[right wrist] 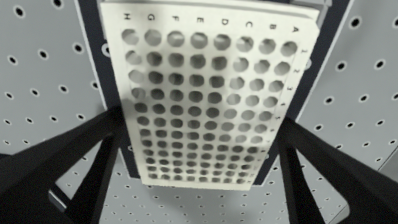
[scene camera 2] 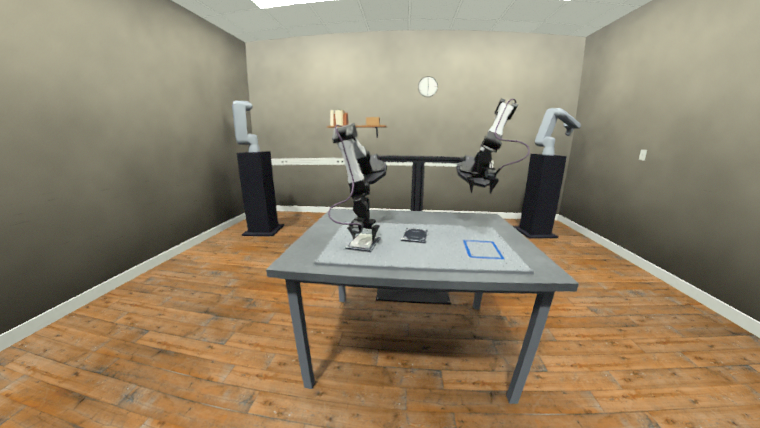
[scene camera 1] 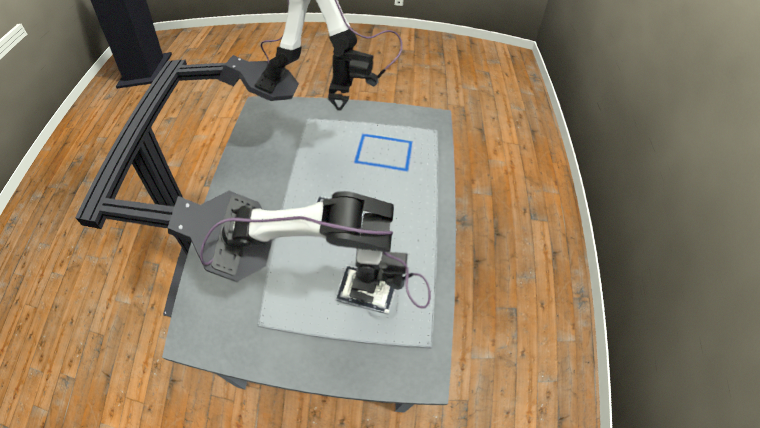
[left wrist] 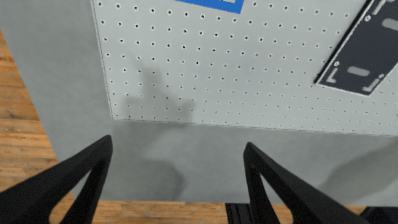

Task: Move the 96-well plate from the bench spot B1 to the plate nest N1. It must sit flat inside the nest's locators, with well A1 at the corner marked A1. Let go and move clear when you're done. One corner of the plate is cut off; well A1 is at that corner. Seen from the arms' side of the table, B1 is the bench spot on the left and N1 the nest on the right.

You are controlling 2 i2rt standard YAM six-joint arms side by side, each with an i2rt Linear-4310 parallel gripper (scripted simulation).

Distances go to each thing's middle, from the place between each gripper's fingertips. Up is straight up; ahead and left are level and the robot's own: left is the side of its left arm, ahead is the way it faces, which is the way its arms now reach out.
The white 96-well plate (right wrist: 200,122) is 1 cm below my right hand (scene camera 1: 367,288).
I see my left gripper (scene camera 1: 341,101) 58 cm to the left of the white 96-well plate, 22 cm above it and 9 cm short of it.
